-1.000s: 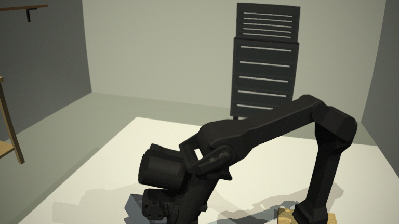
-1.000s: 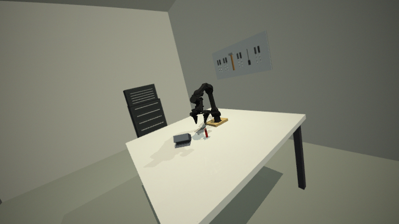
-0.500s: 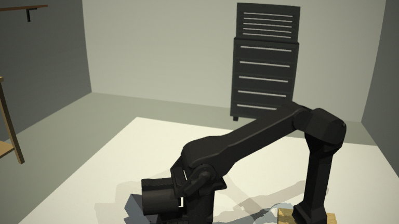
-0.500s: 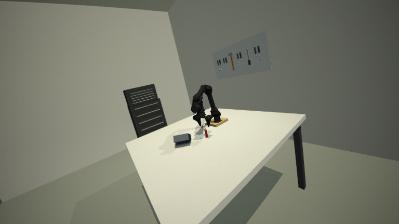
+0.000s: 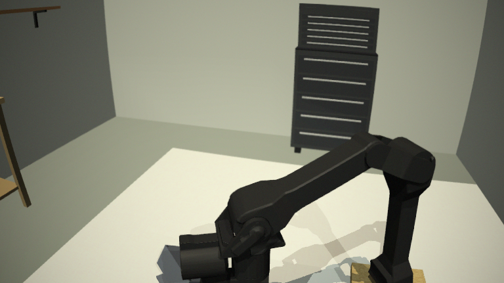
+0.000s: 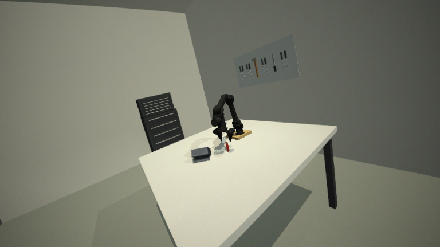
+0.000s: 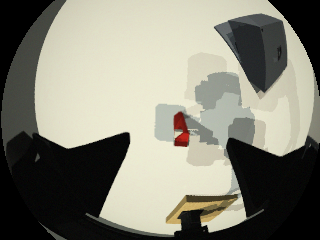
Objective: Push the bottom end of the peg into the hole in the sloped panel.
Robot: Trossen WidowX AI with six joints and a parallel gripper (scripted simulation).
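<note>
Right now my gripper tip is 30 mm above the red peg. From my gripper tip the other things lie so: grey sloped panel (160 mm ahead, 140 mm to the right, 50 mm below).
</note>
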